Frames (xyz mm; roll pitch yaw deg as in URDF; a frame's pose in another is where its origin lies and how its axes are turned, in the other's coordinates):
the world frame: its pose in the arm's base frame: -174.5 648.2 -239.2 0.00 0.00 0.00
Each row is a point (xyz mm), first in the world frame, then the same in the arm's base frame.
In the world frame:
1: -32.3 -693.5 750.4
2: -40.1 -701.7 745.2
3: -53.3 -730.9 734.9
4: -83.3 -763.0 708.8
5: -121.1 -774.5 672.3
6: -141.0 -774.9 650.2
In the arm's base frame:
1: -206.8 -45.3 511.2
2: -214.6 -53.5 506.0
3: -227.8 -82.7 495.7
4: -257.8 -114.8 469.6
5: -295.6 -126.3 433.1
6: -315.5 -126.7 411.0

